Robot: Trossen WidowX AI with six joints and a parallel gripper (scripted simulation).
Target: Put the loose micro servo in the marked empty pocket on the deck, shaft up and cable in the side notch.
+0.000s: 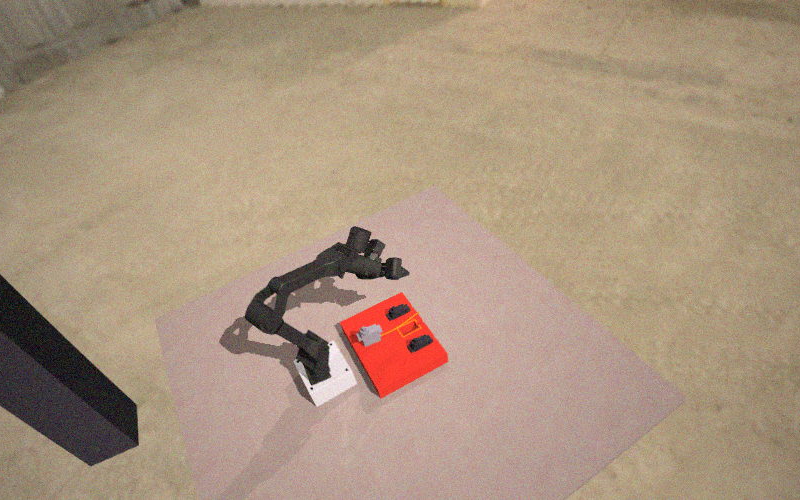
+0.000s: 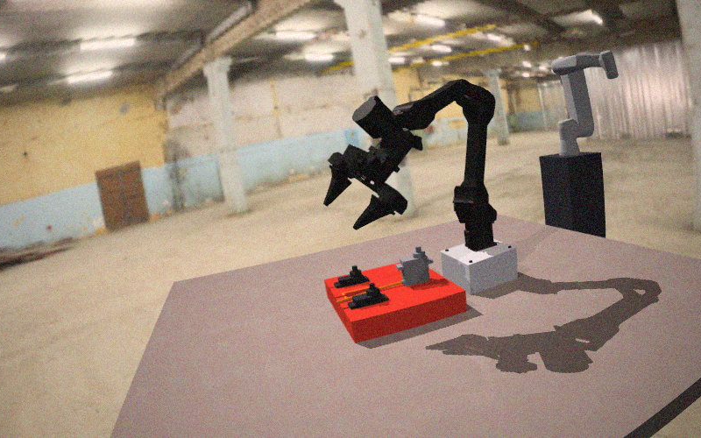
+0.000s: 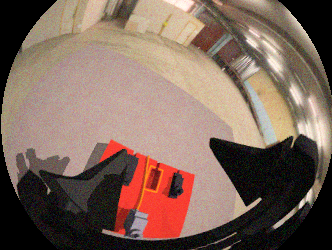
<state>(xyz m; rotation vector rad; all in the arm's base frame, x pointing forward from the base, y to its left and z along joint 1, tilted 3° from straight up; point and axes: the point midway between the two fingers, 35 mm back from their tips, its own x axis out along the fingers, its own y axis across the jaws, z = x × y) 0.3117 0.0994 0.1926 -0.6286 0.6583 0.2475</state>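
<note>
The red deck lies 130 mm behind my gripper tip, 80 mm to the right of it and 210 mm below it.
</note>
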